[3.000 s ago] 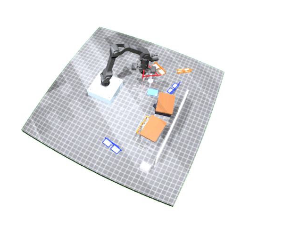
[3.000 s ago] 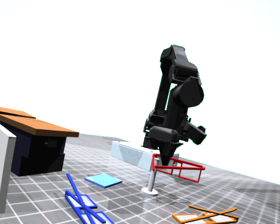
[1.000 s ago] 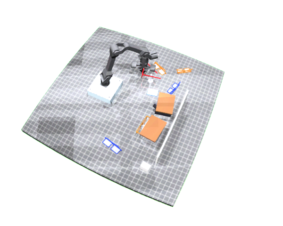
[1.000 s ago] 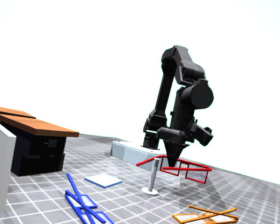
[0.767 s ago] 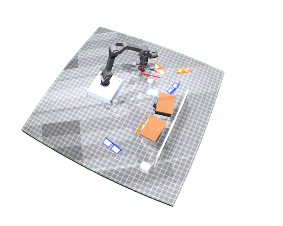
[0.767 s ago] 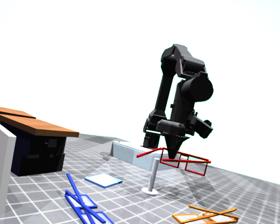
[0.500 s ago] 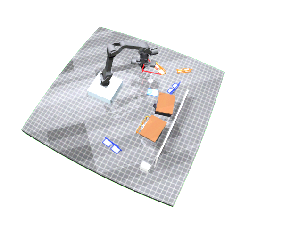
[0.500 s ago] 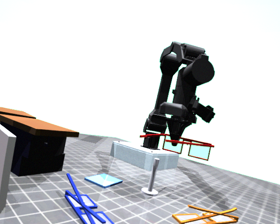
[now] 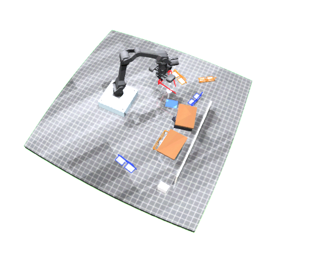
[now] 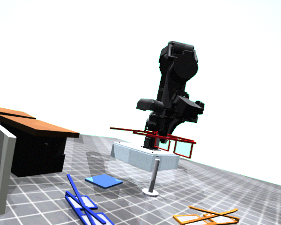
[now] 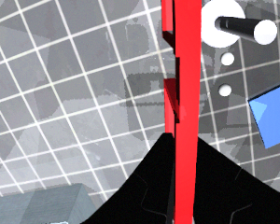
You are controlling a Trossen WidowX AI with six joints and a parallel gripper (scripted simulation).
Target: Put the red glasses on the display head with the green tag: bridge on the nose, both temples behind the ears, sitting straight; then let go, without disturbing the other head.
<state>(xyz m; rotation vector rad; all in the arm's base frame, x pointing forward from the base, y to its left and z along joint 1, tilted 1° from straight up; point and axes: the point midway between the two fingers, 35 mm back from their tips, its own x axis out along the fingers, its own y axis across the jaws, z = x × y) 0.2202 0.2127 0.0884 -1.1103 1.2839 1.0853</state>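
My gripper tip is 10 cm above the white post, 5 cm short of it and 3 cm to the right of it. The rest, counted from my gripper tip: long white wall (39 cm ahead, 27 cm to the right, 7 cm below); light blue plate (12 cm below, 12 cm ahead, 6 cm to the right); white cube (64 cm to the right, 37 cm ahead, 9 cm below).
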